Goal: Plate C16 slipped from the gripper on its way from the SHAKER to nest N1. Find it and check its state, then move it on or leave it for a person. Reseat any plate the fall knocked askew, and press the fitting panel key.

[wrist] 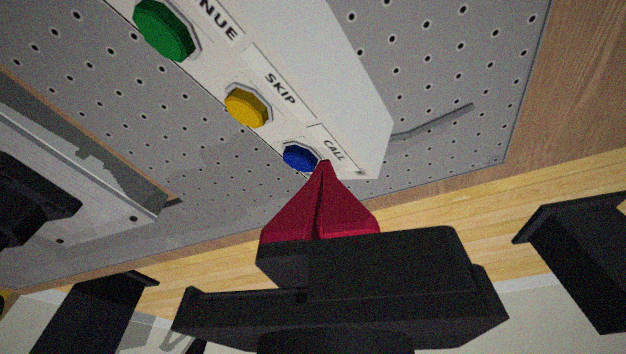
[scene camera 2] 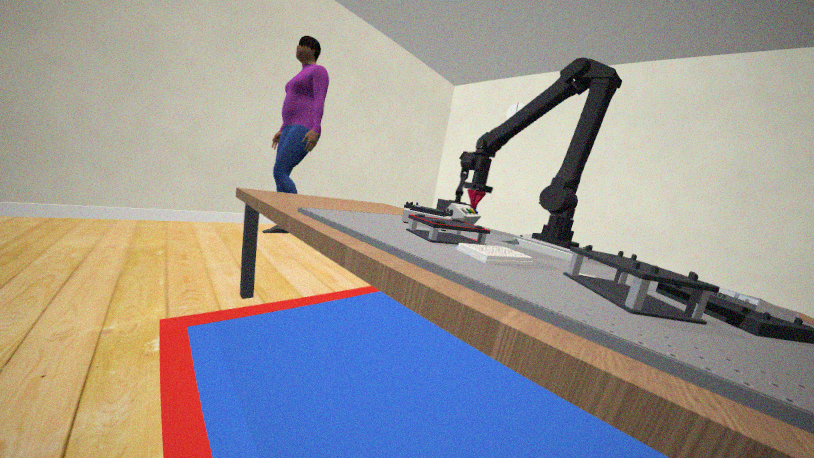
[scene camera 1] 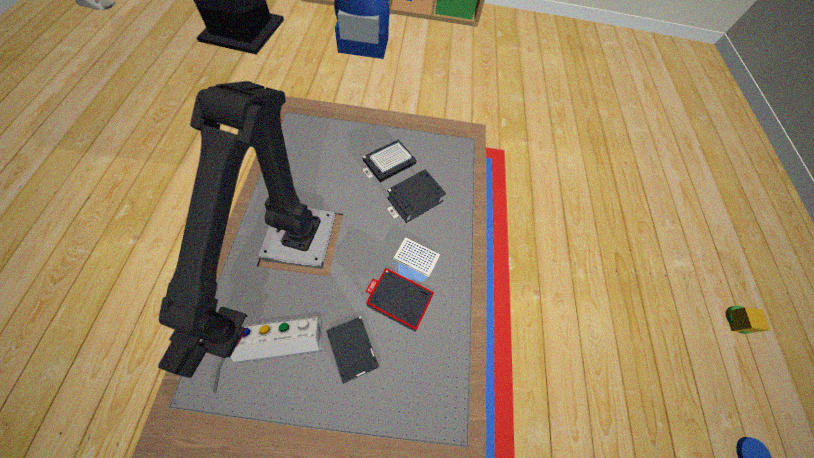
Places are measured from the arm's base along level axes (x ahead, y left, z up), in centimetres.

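Pixels of known places: gripper, fingertip midpoint: (wrist: 326, 166) (scene camera 2: 472, 208) (scene camera 1: 238, 338); arm's base, origin of the base link: (wrist: 10, 189) (scene camera 2: 554, 243) (scene camera 1: 301, 232).
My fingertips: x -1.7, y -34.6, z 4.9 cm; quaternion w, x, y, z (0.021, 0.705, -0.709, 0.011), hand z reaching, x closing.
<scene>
For each thing: its top centre in the pictures, then the offset to it from my fingertips. "*": a spot on its surface instead.
- blue CALL key, middle of its top: (wrist: 301, 166) (scene camera 1: 243, 332) dx +0.5, dy +1.7, dz +0.0 cm
- white key panel, middle of its top: (wrist: 231, 57) (scene camera 1: 271, 336) (scene camera 2: 465, 205) dx +8.2, dy +2.5, dz +1.0 cm
- yellow SKIP key, middle of its top: (wrist: 245, 116) dx +5.1, dy +3.6, dz +0.0 cm
- green key, middle of its top: (wrist: 156, 36) dx +9.7, dy +5.6, dz +0.0 cm
- white key, middle of its top: (scene camera 1: 302, 324) dx +14.3, dy +7.5, dz +0.0 cm
- white well plate, middle of its top: (scene camera 2: 496, 250) (scene camera 1: 416, 255) dx +39.2, dy +37.4, dz -6.0 cm
- light blue patch, surface spot: (scene camera 1: 410, 272) * dx +38.5, dy +31.9, dz -7.3 cm
- white plate, middle of its top: (scene camera 1: 390, 154) dx +20.8, dy +71.7, dz -2.8 cm
- red-edged platform, middle of its top: (scene camera 2: 449, 220) (scene camera 1: 400, 297) dx +37.5, dy +22.3, dz -2.8 cm
- dark flat unit, surface spot: (scene camera 1: 352, 350) * dx +28.8, dy +4.9, dz -1.9 cm
My gripper (scene camera 2: 475, 207) (wrist: 326, 166) is shut and empty, its red fingertips at the edge of the blue CALL key (wrist: 299, 157) (scene camera 1: 245, 331) in the wrist view; whether they touch it I cannot tell. The white key panel (scene camera 1: 276, 345) (wrist: 345, 95) also has a yellow SKIP key (wrist: 247, 109), a green key (wrist: 167, 32) and a white key (scene camera 1: 303, 324). A white well plate (scene camera 1: 417, 256) (scene camera 2: 494, 252) lies on the grey board, off any nest, with a light blue patch (scene camera 1: 410, 272) beside it. Another white plate (scene camera 1: 391, 157) sits on a black nest. Their lettering is not readable.
A red-edged platform (scene camera 1: 400, 299) (scene camera 2: 449, 226) stands near the loose plate. A black raised stand (scene camera 1: 416, 195) (scene camera 2: 640, 279) and a dark flat unit (scene camera 1: 352, 350) also stand on the board. A person (scene camera 2: 305, 96) in purple stands beyond the table.
</scene>
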